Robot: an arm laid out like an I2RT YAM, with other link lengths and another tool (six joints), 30 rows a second.
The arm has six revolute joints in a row. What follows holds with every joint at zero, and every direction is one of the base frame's. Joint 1 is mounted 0.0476 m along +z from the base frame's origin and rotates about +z. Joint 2 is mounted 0.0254 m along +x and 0.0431 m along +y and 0.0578 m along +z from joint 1 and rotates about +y. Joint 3 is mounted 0.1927 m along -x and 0.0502 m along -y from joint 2 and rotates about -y. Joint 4 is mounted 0.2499 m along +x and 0.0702 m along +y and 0.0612 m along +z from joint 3 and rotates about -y. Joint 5 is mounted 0.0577 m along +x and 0.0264 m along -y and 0.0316 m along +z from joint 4 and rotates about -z. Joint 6 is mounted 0.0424 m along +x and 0.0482 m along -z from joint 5 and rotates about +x. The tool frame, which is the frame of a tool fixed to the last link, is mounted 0.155 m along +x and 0.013 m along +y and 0.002 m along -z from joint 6; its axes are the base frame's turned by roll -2.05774, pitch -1.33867 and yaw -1.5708 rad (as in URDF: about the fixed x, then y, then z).
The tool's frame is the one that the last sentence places.
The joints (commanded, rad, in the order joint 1, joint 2, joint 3, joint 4, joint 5, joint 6), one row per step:
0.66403 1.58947 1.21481 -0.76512 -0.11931 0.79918
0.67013 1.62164 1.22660 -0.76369 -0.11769 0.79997
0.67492 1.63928 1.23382 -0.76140 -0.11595 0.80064
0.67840 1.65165 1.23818 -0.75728 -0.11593 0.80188
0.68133 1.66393 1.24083 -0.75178 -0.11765 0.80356
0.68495 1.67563 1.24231 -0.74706 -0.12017 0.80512
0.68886 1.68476 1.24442 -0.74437 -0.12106 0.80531
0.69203 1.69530 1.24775 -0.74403 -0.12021 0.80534
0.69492 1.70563 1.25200 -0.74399 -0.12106 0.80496
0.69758 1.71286 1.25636 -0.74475 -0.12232 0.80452
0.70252 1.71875 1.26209 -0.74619 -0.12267 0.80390
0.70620 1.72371 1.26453 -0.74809 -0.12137 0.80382
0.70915 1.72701 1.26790 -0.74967 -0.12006 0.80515
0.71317 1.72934 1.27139 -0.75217 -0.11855 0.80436
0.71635 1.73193 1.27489 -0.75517 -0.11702 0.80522
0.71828 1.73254 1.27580 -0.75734 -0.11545 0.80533
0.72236 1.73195 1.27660 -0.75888 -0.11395 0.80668
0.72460 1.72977 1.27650 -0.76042 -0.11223 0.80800
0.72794 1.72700 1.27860 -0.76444 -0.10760 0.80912
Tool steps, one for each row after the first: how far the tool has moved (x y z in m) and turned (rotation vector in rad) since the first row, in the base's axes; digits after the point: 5 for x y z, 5 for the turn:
-0.00077 0.00195 -0.00726 -0.01269 0.01425 0.00472
-0.00111 0.00359 -0.01091 -0.01886 0.01983 0.00820
-0.00125 0.00517 -0.01347 -0.02103 0.02325 0.01055
-0.00159 0.00676 -0.01643 -0.02202 0.02800 0.01265
-0.00264 0.00833 -0.01964 -0.02334 0.03423 0.01585
-0.00364 0.00968 -0.02195 -0.02545 0.03813 0.01994
-0.00447 0.01037 -0.02463 -0.03043 0.04295 0.02273
-0.00530 0.01135 -0.02690 -0.03378 0.04796 0.02628
-0.00601 0.01243 -0.02808 -0.03534 0.05131 0.02983
-0.00700 0.01418 -0.02841 -0.03637 0.05246 0.03547
-0.00814 0.01476 -0.02959 -0.04021 0.05503 0.03870
-0.00864 0.01548 -0.02983 -0.04189 0.05581 0.03992
-0.00954 0.01639 -0.02977 -0.04410 0.05561 0.04408
-0.01027 0.01699 -0.02983 -0.04642 0.05653 0.04588
-0.01088 0.01704 -0.02997 -0.04876 0.05703 0.04710
-0.01197 0.01779 -0.02966 -0.04974 0.05661 0.04936
-0.01253 0.01799 -0.02908 -0.05039 0.05556 0.04973
-0.01296 0.01812 -0.02784 -0.05295 0.05244 0.05026

